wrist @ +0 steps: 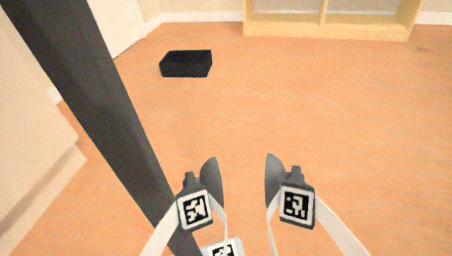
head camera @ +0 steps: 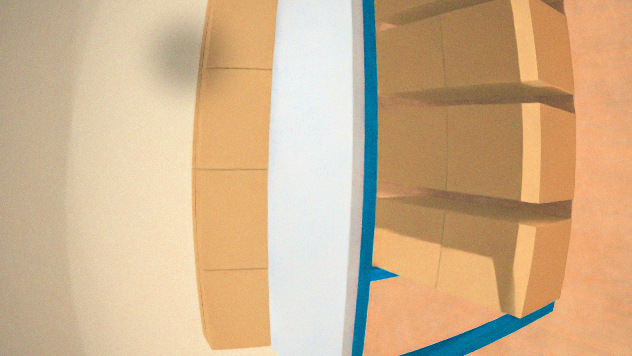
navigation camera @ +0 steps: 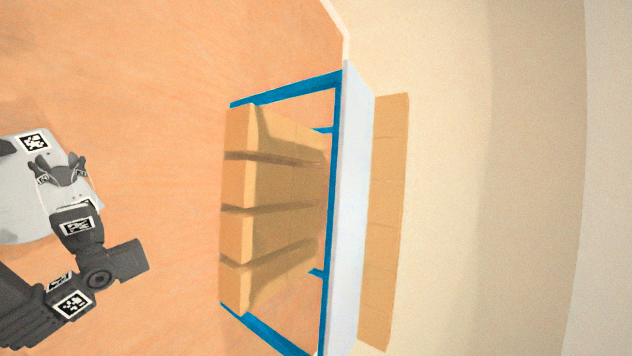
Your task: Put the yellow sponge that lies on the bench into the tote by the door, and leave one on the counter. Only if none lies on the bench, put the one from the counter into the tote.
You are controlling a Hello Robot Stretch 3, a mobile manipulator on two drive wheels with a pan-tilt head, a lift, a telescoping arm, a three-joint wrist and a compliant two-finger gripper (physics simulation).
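Where they show: gripper, fingertip midpoint: point(wrist: 242, 173) point(navigation camera: 56, 154); robot's base at its link origin: point(navigation camera: 62, 174).
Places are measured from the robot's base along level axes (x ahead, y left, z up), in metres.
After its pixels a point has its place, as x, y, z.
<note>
A black open tote point(wrist: 184, 70) @(0.028, 1.265, 0.052) stands on the floor at the upper left of the wrist view, near a white door point(wrist: 117, 25) @(-0.397, 1.957, 0.203). My gripper point(wrist: 242, 173) @(0.033, 0.063, 0.557) point(navigation camera: 59, 162) @(0.033, 0.063, 0.557) is open, with bare floor showing between its fingers; in the navigation camera it is at the left, apart from the furniture. A long white-topped, blue-framed table point(head camera: 312, 175) @(0.773, -0.373, 0.914) point(navigation camera: 352, 200) @(0.717, -0.457, 0.915) stands against the wall, turned sideways in both views; I cannot tell whether it is the bench or the counter. No yellow sponge shows in any view.
Cardboard-coloured boxes point(head camera: 485, 145) point(navigation camera: 272, 225) stand in a row under the white top. A row of tan panels point(head camera: 232, 215) point(navigation camera: 387, 200) runs along its wall side. A wooden shelf unit point(wrist: 325, 31) @(1.140, 1.443, 0.053) stands at the back. A beige block point(wrist: 30, 130) @(-0.493, 0.596, 0.299) is at the left.
</note>
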